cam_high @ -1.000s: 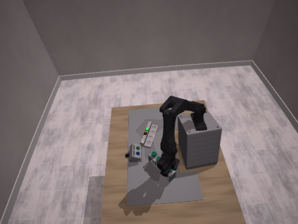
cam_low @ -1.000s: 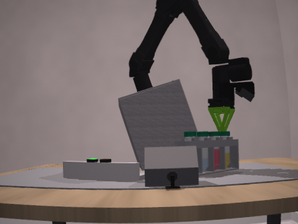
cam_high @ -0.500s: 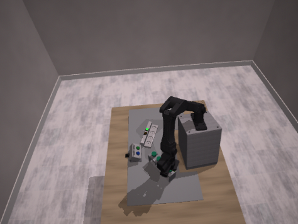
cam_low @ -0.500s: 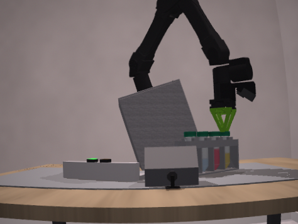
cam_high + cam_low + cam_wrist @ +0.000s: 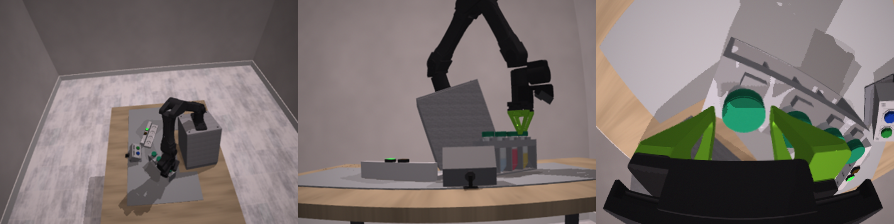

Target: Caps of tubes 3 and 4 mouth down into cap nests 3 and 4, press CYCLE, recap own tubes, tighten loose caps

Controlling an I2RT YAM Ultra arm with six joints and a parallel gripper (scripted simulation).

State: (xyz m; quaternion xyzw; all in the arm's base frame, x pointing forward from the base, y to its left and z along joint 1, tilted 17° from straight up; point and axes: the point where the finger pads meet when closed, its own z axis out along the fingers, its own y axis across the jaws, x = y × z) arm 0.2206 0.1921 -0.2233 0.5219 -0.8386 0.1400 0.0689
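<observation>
Now: the green ready key 22 cm ahead of my hand, 20 cm to the right of it and 5 cm below it. Also, from my hand: blue cycle key (22 cm ahead, 16 cm to the right, 5 cm below).
</observation>
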